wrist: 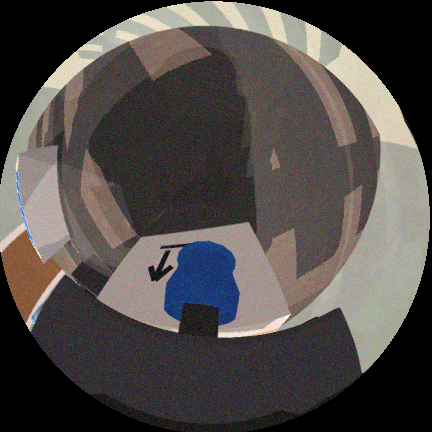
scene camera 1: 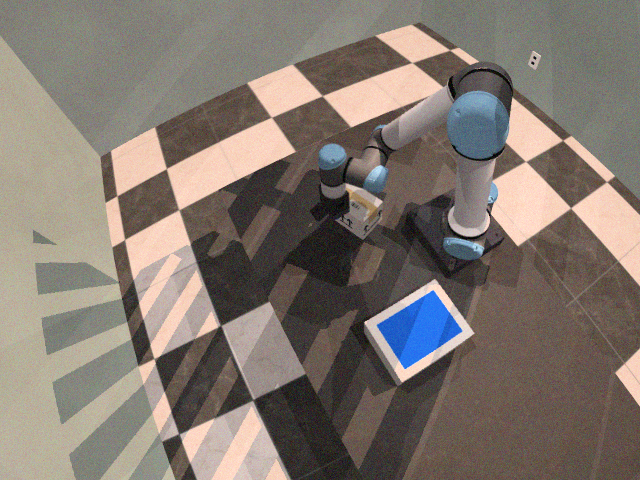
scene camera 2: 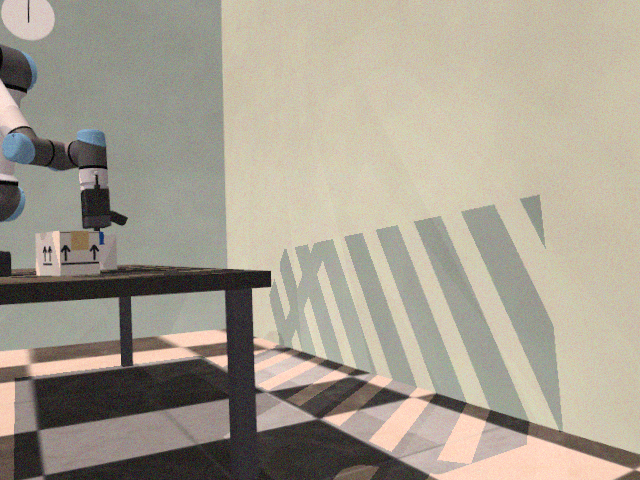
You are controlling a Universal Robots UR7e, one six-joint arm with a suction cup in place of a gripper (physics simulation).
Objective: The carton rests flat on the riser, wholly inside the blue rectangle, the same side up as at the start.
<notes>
My suction cup (wrist: 203, 275) is stuck to a white carton (scene camera 2: 60, 253), which still rests on the table. A white riser (wrist: 37, 188) rests on the table.
The white carton also shows in the wrist view (wrist: 136, 288) and in scene camera 1 (scene camera 1: 365, 213).
</notes>
